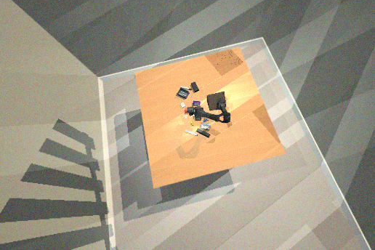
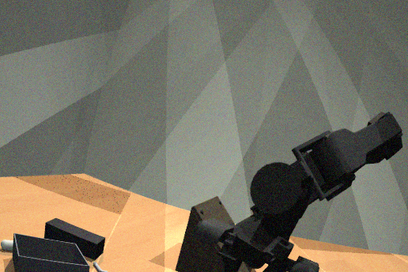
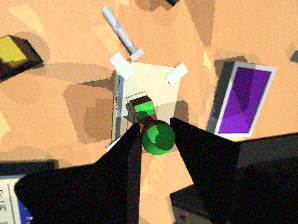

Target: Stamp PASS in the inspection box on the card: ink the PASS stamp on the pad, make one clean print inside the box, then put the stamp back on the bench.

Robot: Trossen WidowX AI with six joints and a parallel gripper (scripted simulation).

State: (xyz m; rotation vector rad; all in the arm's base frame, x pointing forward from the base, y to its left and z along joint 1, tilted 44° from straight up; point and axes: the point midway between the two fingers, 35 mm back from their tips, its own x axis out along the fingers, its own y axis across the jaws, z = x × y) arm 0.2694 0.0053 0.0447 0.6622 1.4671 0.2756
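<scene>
Now: gripper tip 2 cm above the green stamp. The rest, counted from my gripper tip: red stamp: 10 cm ahead, 5 cm to the right, 2 cm below; white card: 4 cm below; blue stamp: 10 cm to the left, 6 cm behind, 2 cm below.
</scene>
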